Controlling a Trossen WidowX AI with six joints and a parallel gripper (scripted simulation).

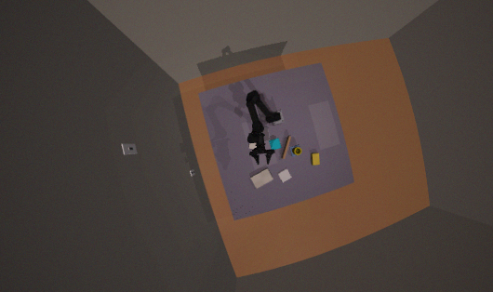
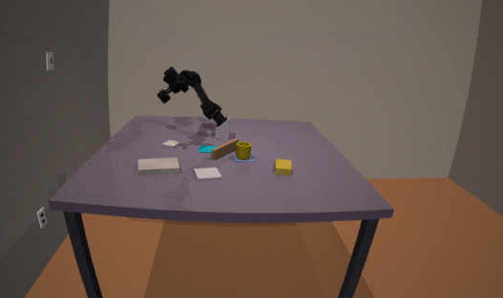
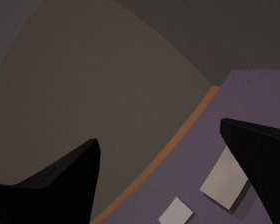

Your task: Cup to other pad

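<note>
The cup lies 2 cm behind my gripper tip, 36 cm to the left of it and 29 cm below it. The rest, counted from my gripper tip: teal pad 11 cm behind, 18 cm to the left, 33 cm below; grey slab 17 cm ahead, 1 cm to the right, 31 cm below; wooden bar 6 cm behind, 27 cm to the left, 31 cm below.
</note>
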